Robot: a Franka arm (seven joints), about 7 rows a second.
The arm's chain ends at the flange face. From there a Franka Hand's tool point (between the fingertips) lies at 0.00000 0.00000 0.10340 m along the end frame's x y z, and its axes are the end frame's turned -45 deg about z.
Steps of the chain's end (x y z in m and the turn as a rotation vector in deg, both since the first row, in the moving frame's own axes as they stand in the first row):
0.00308 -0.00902 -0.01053 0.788 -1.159 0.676
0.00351 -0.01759 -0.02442 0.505 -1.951 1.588
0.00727 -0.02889 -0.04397 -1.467 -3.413 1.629
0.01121 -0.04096 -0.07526 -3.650 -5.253 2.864
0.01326 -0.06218 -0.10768 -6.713 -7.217 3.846
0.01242 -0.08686 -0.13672 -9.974 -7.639 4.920
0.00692 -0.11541 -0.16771 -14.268 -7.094 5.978
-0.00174 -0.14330 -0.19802 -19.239 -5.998 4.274
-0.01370 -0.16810 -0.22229 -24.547 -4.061 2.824
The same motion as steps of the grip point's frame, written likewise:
0.00810 -0.00669 -0.01056 1.377 -0.262 0.676
0.01312 -0.01311 -0.02448 1.737 -1.022 1.588
0.01938 -0.01786 -0.04419 1.376 -3.451 1.629
0.02561 -0.02336 -0.07590 1.133 -6.295 2.864
0.03569 -0.03583 -0.10921 0.356 -9.850 3.846
0.04781 -0.05065 -0.13919 -1.651 -12.454 4.920
0.05917 -0.06911 -0.17168 -5.073 -15.105 5.978
0.06796 -0.08721 -0.20435 -9.363 -17.845 4.274
0.07319 -0.10412 -0.23189 -14.486 -20.229 2.824

